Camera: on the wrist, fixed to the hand. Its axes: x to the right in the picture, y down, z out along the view.
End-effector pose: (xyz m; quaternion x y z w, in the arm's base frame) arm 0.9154 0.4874 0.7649 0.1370 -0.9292 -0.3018 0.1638
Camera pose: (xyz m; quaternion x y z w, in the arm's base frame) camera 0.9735 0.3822 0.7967 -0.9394 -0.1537 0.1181 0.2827
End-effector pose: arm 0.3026 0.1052 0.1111 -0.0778 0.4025 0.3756 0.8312
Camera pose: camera 0.2869 0.0060 0.0378 -0.3808 -0.0492 -0.8563 0.3453
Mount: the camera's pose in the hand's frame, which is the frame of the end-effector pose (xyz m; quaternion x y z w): -0.0086 -0.0719 -0.1011 -0.0365 -0.0298 0.9986 0.0248
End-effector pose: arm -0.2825 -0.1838 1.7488 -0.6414 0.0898 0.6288 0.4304
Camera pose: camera -0.1632 -0.2106 1.7717 -0.0768 -0.6069 -0.4678 0.6379
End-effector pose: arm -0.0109 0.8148 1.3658 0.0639 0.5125 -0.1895 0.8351
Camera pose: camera -0.1259 0.7812 1.3325 0.4772 -0.0691 0.8460 0.2275
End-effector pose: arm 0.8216 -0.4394 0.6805 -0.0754 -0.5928 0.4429 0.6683
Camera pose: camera 0.9454 -0.4452 0.6904 0.6051 -0.0245 -0.6590 0.4461
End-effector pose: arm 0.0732 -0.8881 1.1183 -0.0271 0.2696 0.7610 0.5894
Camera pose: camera 0.1134 -0.9289 1.0079 -0.2697 0.0116 -0.6181 0.7383
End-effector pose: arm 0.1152 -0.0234 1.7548 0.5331 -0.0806 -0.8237 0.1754
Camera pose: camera 0.1954 0.0518 1.6968 -0.0982 -0.5095 0.1359 0.8440
